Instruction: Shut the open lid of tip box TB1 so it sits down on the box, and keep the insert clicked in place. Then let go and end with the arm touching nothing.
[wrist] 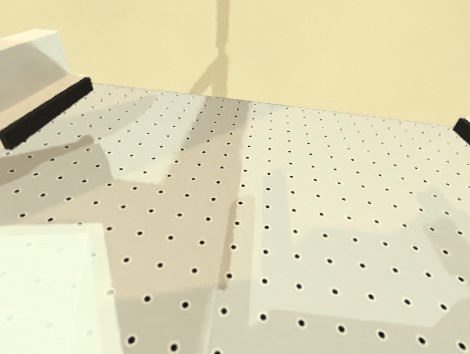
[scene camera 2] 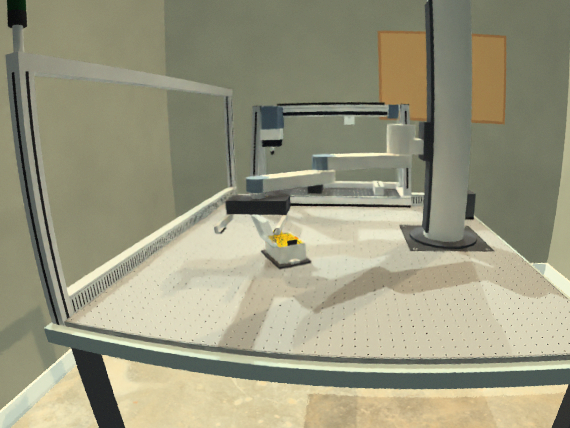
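Tip box TB1 stands on a dark base, with its yellow insert in its top; a small black piece shows at the insert's front. The clear lid stands open, tilted up and back on the box's left side in the scene view. It fills the lower left of the wrist view. My gripper is open and empty, fingers wide apart. In the scene view one finger is left of the lid, the other appears just behind the box's top. Whether that finger touches the lid or box I cannot tell.
The arm's column stands on a dark plate at the right. A gantry frame stands at the back, beyond the arm. An upright frame and a slotted rail run along the left edge of the perforated table.
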